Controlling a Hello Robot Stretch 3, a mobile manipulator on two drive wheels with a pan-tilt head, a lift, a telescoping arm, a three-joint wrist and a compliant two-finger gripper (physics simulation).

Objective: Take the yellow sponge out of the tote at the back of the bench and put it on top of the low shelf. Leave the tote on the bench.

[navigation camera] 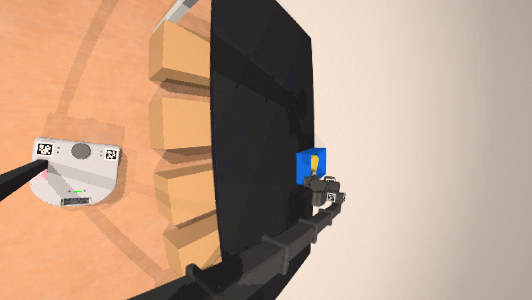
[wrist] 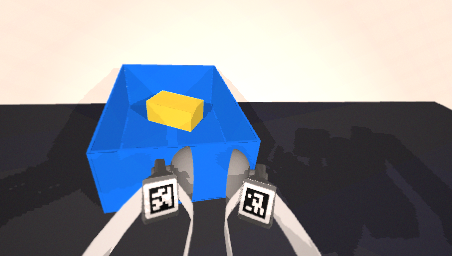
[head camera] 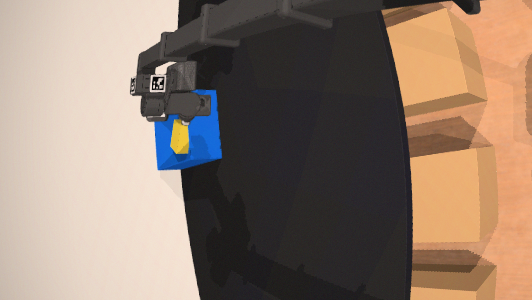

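Where they show: gripper, fingertip midpoint: (wrist: pixel 210 166); robot's base, link origin: (navigation camera: pixel 81 150).
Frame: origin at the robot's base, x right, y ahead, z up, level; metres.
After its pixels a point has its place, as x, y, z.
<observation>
A blue tote (head camera: pixel 206 145) {0.973, 0.079, 0.808} (navigation camera: pixel 302 167) {0.985, 0.030, 0.804} (wrist: pixel 125 175) {0.972, 0.082, 0.825} stands at the back edge of the dark bench (head camera: pixel 310 175) {0.606, 0.116, 0.762} (navigation camera: pixel 260 125) {0.592, 0.207, 0.762} (wrist: pixel 350 200) {1.010, -0.238, 0.762}. The yellow sponge (head camera: pixel 180 137) {1.177, 0.067, 0.803} (navigation camera: pixel 314 163) {1.178, 0.062, 0.808} (wrist: pixel 175 112) {1.174, 0.059, 0.801} lies inside it, slightly turned, as the wrist view shows. My gripper (head camera: pixel 186 122) (navigation camera: pixel 314 174) {0.908, -0.018, 0.905} (wrist: pixel 210 166) {0.908, -0.018, 0.905} is part open, with no object between its fingertips. In the wrist view the fingertips overlap the tote's near wall, right of its middle, and the sponge shows beyond them, up and to the left. The wrist hides part of the tote in the head view. I cannot make out the low shelf.
Several tan blocks (head camera: pixel 445 195) {0.476, 0.212, 0.270} (navigation camera: pixel 185 122) {0.477, 0.230, 0.271} stand along the bench's front side. My arm (head camera: pixel 245 22) {0.319, -0.087, 1.117} (navigation camera: pixel 285 250) {0.249, -0.086, 1.123} reaches across the bench to the tote. The pale wall (head camera: pixel 85 150) {1.303, 0.109, 1.148} (navigation camera: pixel 425 125) {1.256, 0.346, 1.491} (wrist: pixel 325 50) {1.382, -0.294, 0.903} rises behind the bench. My base (navigation camera: pixel 75 172) {-0.013, -0.099, 0.160} is on the wooden floor (navigation camera: pixel 50 250) {-0.109, -0.535, 0.000}.
</observation>
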